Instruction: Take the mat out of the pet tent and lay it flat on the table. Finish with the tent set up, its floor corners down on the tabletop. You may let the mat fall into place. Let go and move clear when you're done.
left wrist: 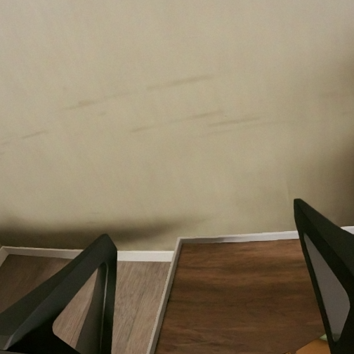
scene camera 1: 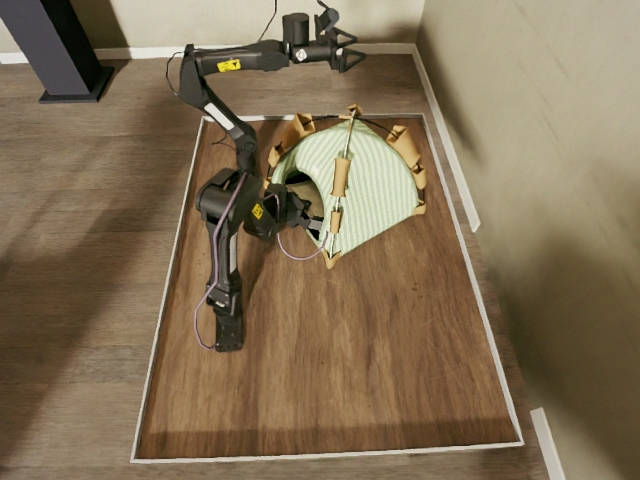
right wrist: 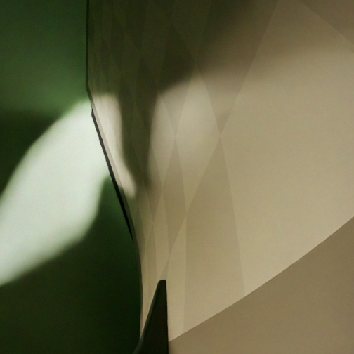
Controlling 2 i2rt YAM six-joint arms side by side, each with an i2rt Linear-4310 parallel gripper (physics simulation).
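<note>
The green-and-white striped pet tent (scene camera 1: 382, 191) stands upright at the table's far side, its doorway facing left in the scene view. Its green inside (right wrist: 35, 310) shows in the right wrist view. The beige mat (scene camera 1: 311, 198) (right wrist: 280, 165) is inside, partly visible through the doorway. My right gripper (scene camera 1: 318, 225) (right wrist: 172, 289) is at the lower part of the doorway, shut on the mat near its edge; one fingertip shows against the mat and the other is hidden by it. My left gripper (scene camera 1: 360, 47) (left wrist: 197, 226) is open and empty, raised beyond the tent at the top of the scene view.
The wooden tabletop (scene camera 1: 351, 351) has a pale raised edge. Tan sleeves and poles (scene camera 1: 340, 177) run along the tent's outside. A wall (scene camera 1: 558, 155) (left wrist: 175, 165) stands at the right of the scene view. A dark column (scene camera 1: 56, 46) stands on the floor at the upper left.
</note>
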